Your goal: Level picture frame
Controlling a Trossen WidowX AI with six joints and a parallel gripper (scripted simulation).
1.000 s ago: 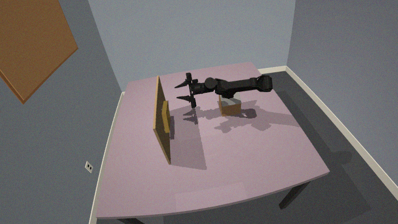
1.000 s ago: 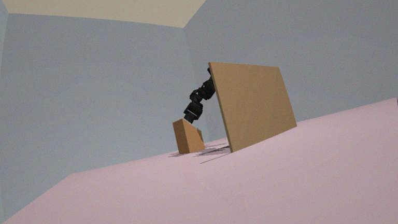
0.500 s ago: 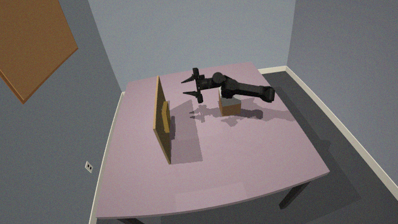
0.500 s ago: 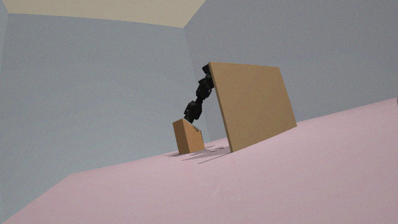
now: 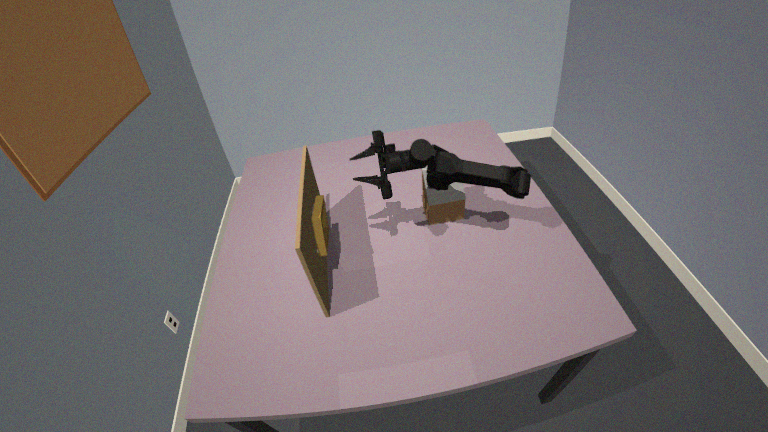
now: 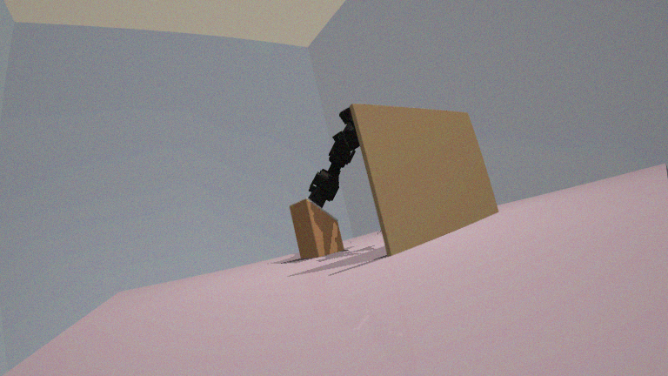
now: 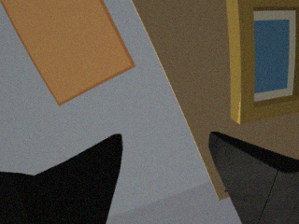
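The picture frame lies 13 cm ahead of my gripper tip, 4 cm to the left of it and 17 cm below it. From my gripper tip the other things lie so: brown wall panel 14 cm ahead, 3 cm to the left, 18 cm below.
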